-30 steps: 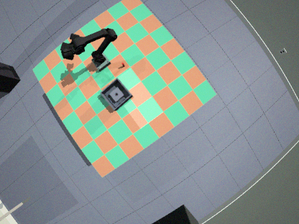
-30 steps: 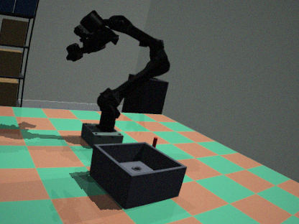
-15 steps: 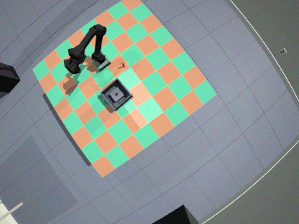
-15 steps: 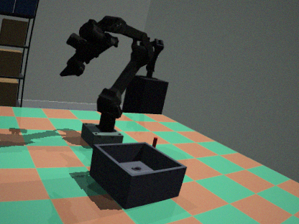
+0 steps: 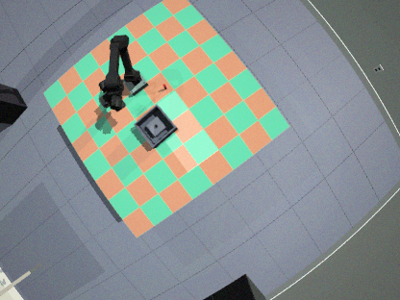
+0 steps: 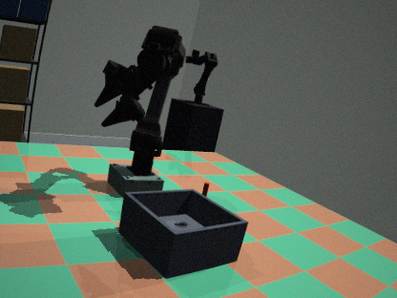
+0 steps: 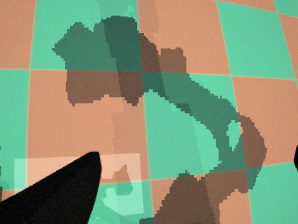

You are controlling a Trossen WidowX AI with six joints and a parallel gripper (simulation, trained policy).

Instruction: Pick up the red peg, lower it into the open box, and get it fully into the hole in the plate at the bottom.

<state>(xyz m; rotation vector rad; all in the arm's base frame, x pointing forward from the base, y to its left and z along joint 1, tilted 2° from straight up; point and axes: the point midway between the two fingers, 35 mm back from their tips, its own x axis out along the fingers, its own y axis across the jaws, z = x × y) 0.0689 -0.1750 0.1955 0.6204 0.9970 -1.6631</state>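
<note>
Now: the red peg 31 cm to the left of my gripper tip, 18 cm below it and 10 cm ahead of it. Round my gripper tip: grey plate (27 cm ahead, 18 cm below, 10 cm to the left); dark box (27 cm ahead, 20 cm below, 10 cm to the left).
</note>
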